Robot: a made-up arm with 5 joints.
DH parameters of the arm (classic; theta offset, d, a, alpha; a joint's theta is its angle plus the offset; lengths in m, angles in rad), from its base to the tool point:
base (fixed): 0 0.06 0 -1.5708
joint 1: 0 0 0.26 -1.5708
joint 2: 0 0.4 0.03 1.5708
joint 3: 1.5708 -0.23 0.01 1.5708
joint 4: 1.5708 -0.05 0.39 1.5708
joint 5: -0.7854 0 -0.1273 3.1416
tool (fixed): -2.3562 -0.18 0 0
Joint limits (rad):
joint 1: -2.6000..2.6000
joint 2: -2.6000..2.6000
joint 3: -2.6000..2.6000
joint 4: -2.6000..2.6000
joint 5: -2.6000..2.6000
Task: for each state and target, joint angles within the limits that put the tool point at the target. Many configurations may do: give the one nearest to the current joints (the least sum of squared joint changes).
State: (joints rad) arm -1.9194 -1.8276 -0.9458 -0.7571 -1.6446
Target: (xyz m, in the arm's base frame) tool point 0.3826 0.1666 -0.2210
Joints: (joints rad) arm -1.1713 -2.2888 -1.2984 -0.3418 -1.6595
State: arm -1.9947 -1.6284 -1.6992 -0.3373 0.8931
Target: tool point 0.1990 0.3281 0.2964
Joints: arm -1.8799 -2.2485 -2.1889 -0.6555 0.8049
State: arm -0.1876 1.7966 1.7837 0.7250 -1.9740
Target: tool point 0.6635 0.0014 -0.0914
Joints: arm -0.3507 1.6496 1.8556 0.2421 -2.0609
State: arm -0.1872 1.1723 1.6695 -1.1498 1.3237
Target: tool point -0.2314 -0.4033 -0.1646
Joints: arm 0.4541 0.3946 1.4170 -2.0001 1.4509
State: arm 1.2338 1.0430 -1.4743 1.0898 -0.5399
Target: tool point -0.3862 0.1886 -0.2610
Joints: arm 1.5875 1.2447 -1.8653 0.9458 -0.5153
